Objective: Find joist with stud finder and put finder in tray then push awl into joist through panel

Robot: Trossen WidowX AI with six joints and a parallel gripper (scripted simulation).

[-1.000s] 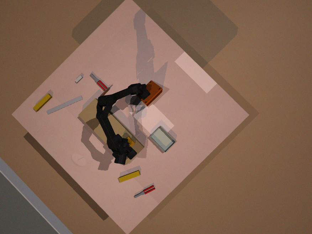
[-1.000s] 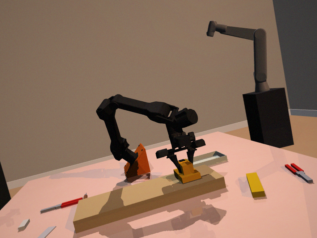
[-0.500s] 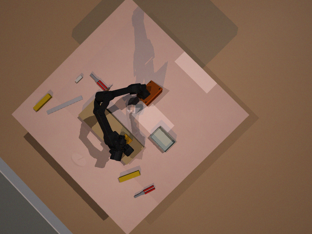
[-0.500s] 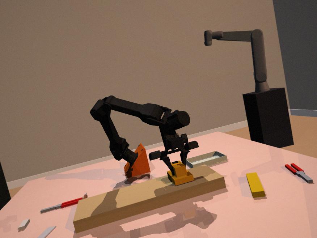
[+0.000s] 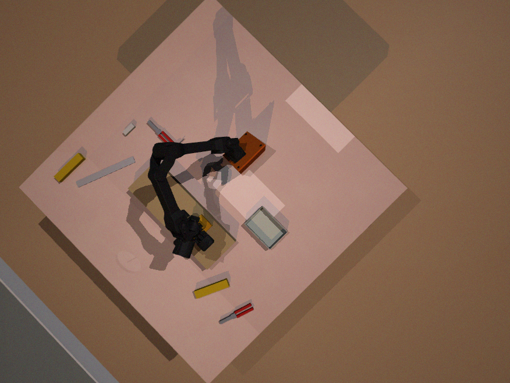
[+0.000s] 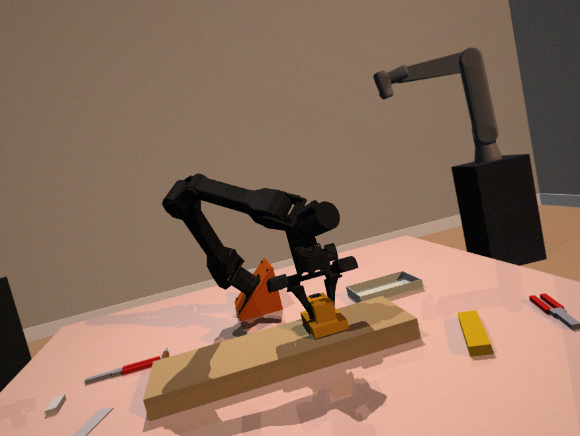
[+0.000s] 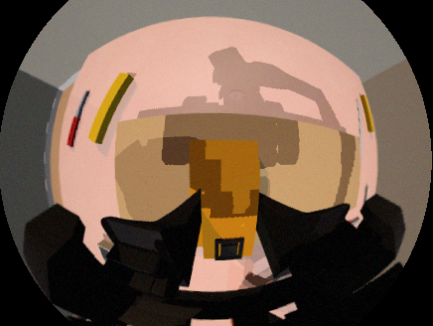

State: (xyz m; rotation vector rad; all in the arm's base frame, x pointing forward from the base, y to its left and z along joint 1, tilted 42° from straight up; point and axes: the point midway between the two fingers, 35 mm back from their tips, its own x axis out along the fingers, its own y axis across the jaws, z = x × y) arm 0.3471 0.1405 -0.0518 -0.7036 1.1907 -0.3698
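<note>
Right now the indicator window is 40 mm behind my gripper tip and 30 mm above it. The rest, counted from my gripper tip: grey tray 250 mm behind, 190 mm to the left, 50 mm below; awl 170 mm behind, 370 mm to the right, 60 mm below; stud finder 20 mm behind, 20 mm above.
</note>
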